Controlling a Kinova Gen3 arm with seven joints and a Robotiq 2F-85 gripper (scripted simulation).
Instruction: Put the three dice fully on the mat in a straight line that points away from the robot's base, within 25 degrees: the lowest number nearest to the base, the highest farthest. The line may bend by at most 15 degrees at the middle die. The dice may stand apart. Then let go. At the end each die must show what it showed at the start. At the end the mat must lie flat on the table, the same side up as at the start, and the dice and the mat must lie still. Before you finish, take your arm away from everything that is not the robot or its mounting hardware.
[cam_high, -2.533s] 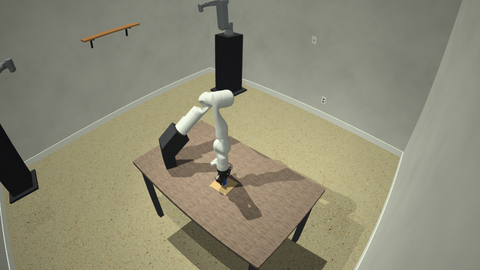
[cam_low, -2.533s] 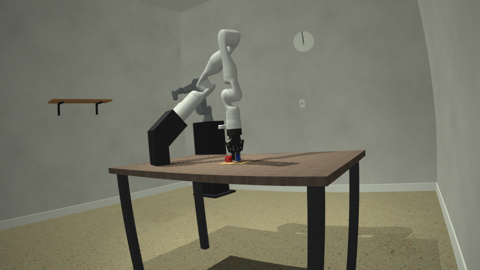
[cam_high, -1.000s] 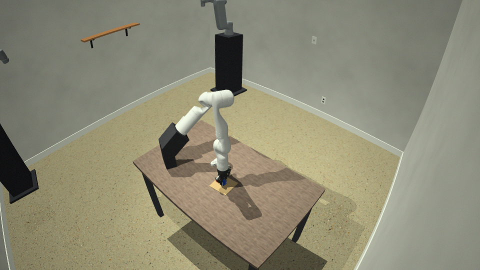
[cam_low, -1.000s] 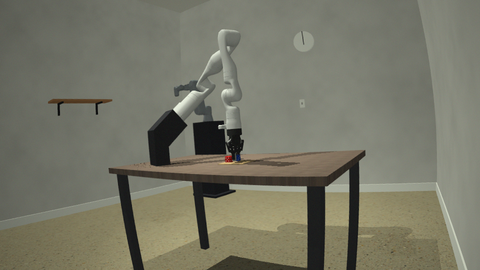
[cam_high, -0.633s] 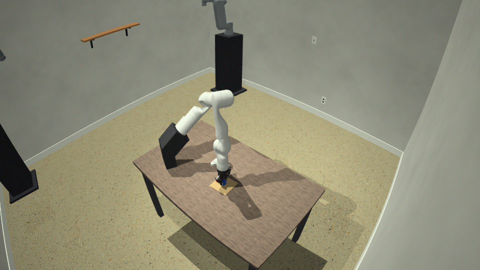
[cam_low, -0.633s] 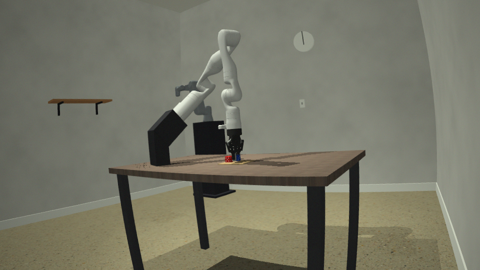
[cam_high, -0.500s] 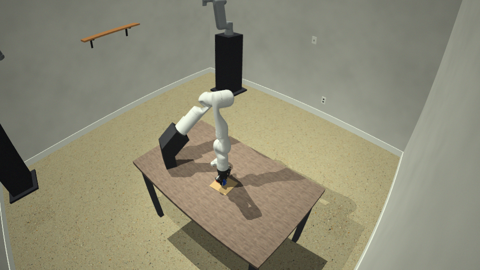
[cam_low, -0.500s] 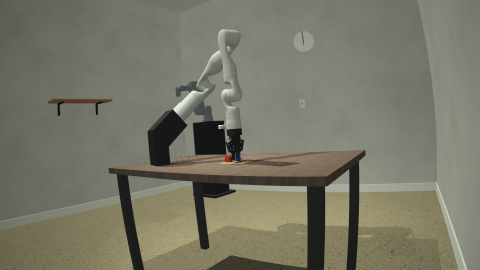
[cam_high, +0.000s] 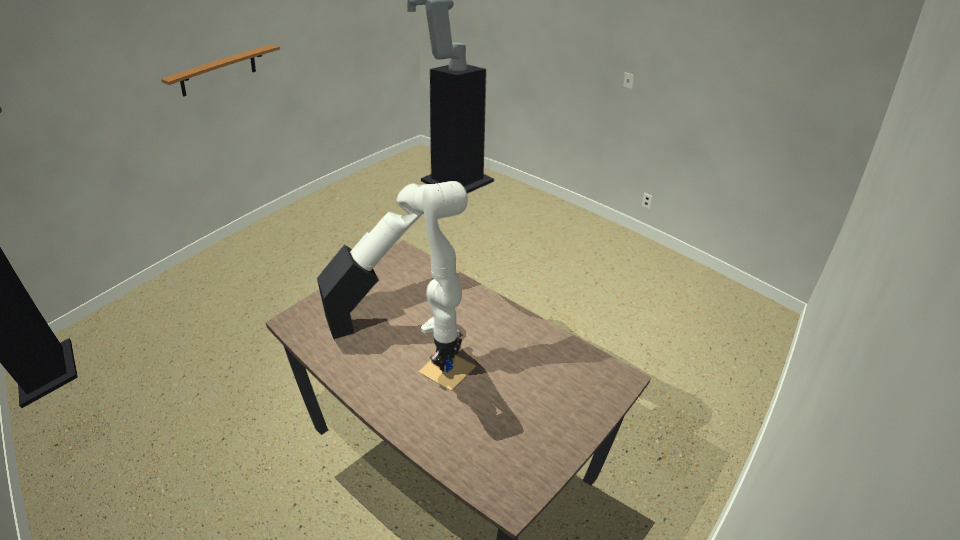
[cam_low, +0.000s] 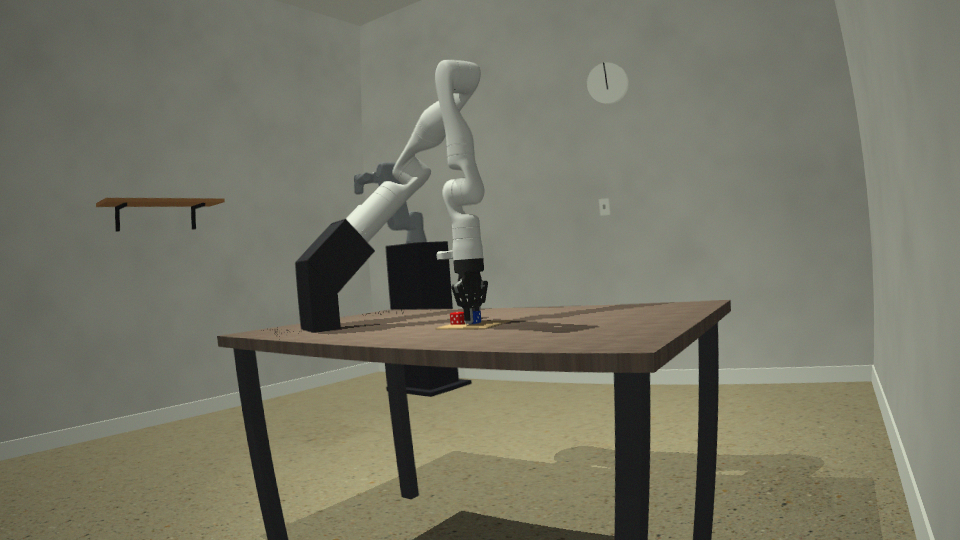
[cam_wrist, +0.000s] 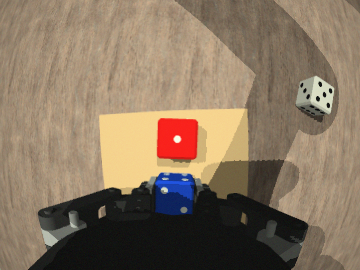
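My hand is 1 cm above the blue die. The rest, counted from my hand: tan mat: 2 cm below; red die: 5 cm behind, 1 cm below; white die: 11 cm behind, 13 cm to the left, 1 cm below.
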